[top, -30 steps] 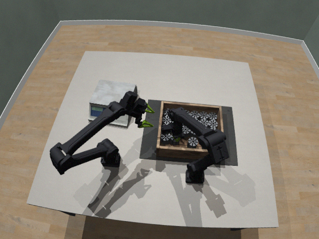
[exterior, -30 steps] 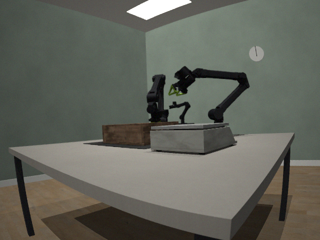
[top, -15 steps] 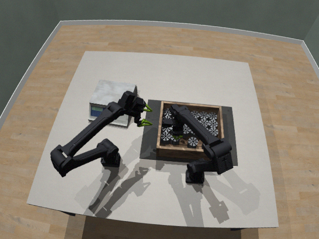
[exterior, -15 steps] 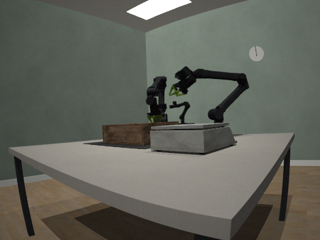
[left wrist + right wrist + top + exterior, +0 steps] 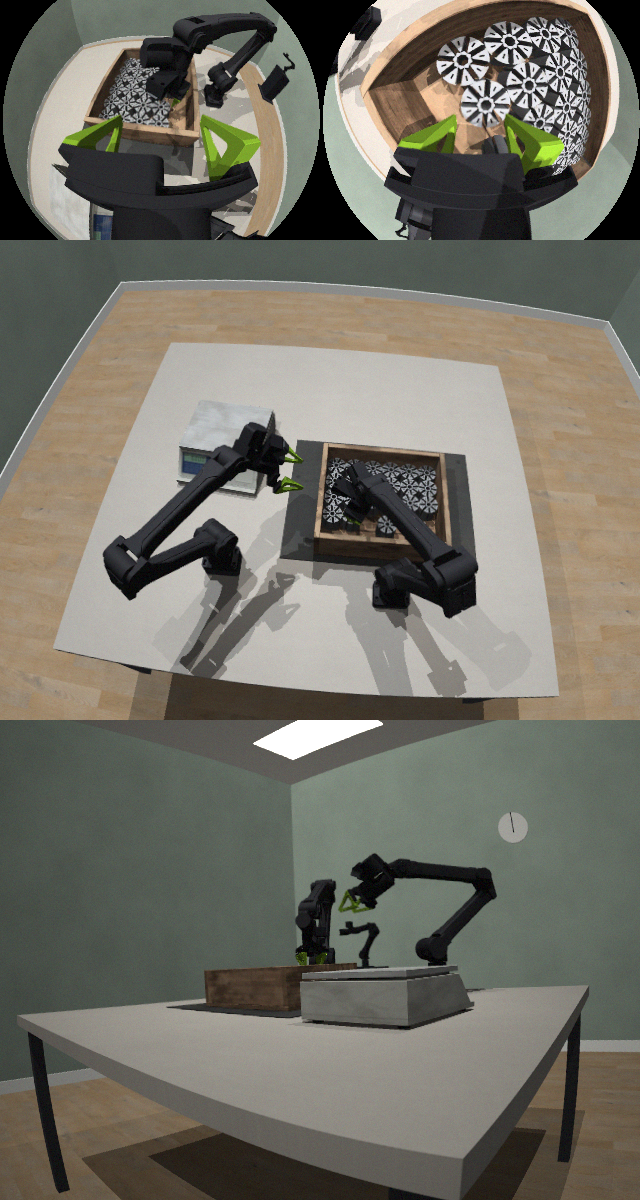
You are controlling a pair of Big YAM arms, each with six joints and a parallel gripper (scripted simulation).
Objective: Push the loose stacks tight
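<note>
Right now my right hand is 9 cm to the left of the wooden crate, 9 cm short of it and 7 cm above it. Round my right hand: dark mat: 13 cm ahead, 12 cm below, 10 cm to the right.
</note>
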